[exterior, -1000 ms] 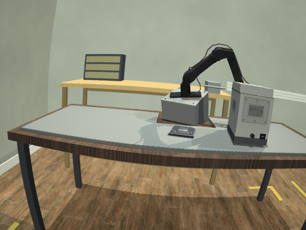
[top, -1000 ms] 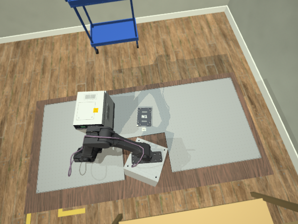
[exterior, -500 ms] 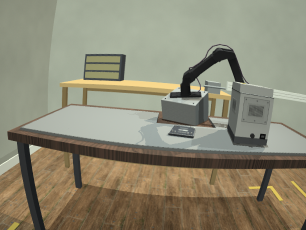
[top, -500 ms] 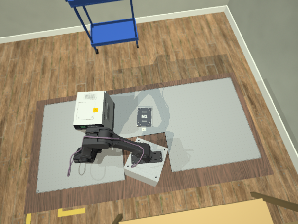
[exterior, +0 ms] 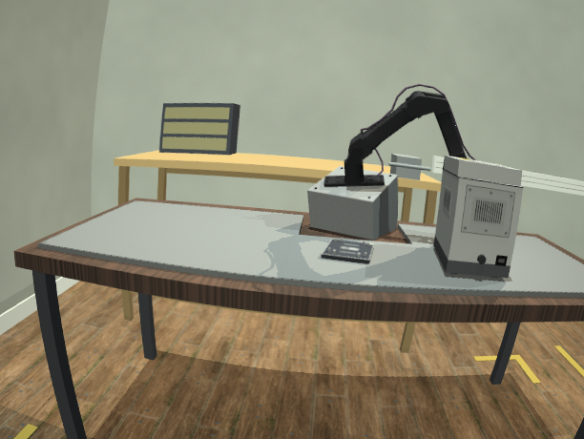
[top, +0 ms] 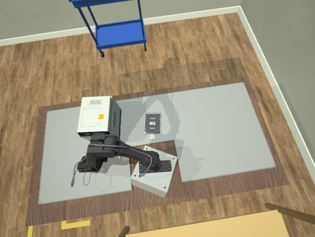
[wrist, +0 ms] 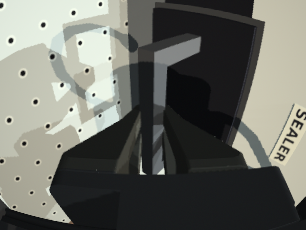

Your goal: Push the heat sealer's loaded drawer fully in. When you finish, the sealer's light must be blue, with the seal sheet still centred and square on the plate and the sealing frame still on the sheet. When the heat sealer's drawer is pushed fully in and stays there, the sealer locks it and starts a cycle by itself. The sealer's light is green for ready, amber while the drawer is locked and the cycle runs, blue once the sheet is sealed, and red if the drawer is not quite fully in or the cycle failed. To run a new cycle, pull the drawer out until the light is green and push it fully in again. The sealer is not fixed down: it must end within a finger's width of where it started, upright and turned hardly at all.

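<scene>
Now: hand 100 mm short of the sealer drawer and 10 mm above it. Round my hand: dark plate (350 mm to the right, 160 mm ahead, 70 mm below).
</scene>
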